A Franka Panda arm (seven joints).
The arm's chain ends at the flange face. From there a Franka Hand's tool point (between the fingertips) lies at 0.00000 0.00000 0.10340 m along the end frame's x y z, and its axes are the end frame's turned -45 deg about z.
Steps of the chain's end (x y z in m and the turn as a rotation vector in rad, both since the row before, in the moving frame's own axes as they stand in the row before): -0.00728, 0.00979, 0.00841, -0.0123, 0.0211, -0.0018; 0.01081, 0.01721, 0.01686, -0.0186, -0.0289, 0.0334; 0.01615, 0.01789, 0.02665, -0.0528, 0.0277, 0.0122
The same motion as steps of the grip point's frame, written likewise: -0.01142, 0.00422, 0.00838, -0.0236, 0.0062, -0.0018; -0.00798, 0.01900, 0.01680, 0.0073, -0.0336, 0.0334; -0.00310, 0.02994, 0.02647, -0.0569, -0.0177, 0.0122
